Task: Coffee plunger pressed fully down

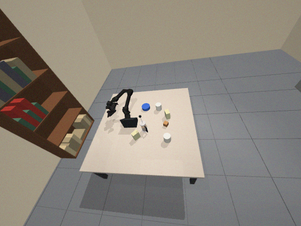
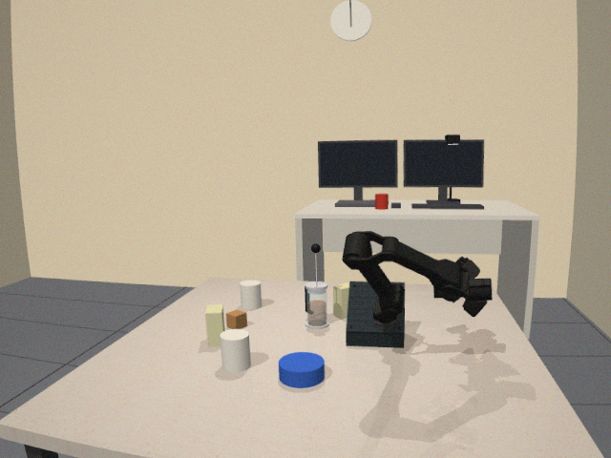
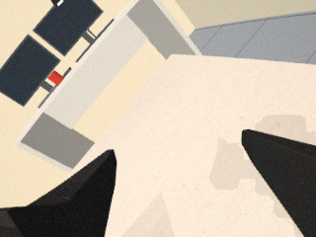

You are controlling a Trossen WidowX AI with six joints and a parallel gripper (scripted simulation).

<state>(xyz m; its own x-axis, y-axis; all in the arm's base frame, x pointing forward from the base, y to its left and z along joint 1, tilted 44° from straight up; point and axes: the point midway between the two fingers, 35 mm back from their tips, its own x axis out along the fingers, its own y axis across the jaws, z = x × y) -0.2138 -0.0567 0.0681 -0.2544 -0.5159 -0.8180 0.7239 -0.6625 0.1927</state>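
Now: the coffee press 460 mm ahead of my gripper tip, 120 mm to the right of it and 40 mm below it. From my gripper tip the other things lie so: orange cube (720 mm ahead, 60 mm to the right, 150 mm below).
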